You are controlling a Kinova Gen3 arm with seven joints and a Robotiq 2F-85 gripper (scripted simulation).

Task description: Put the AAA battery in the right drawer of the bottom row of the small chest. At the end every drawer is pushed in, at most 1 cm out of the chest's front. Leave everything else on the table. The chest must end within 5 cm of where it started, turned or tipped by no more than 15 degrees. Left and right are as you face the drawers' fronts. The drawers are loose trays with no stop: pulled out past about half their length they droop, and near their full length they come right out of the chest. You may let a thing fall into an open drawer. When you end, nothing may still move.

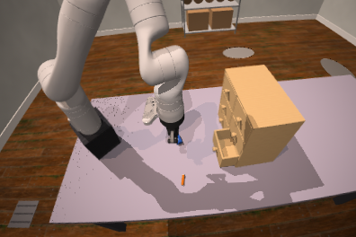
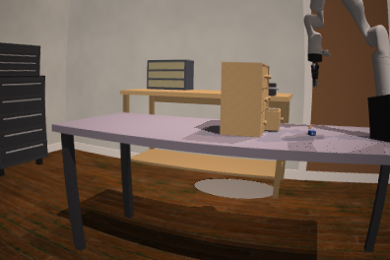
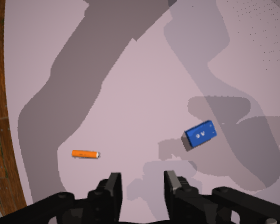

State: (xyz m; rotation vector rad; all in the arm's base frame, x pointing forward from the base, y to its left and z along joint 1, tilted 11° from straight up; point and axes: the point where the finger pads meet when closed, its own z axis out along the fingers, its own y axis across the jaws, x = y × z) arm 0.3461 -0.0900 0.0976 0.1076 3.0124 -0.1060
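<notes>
The AAA battery is 23 cm below my hand, 8 cm to the right of it and 1 cm ahead of it. Also, from my hand: small blue object 22 cm below, 12 cm to the left.
</notes>
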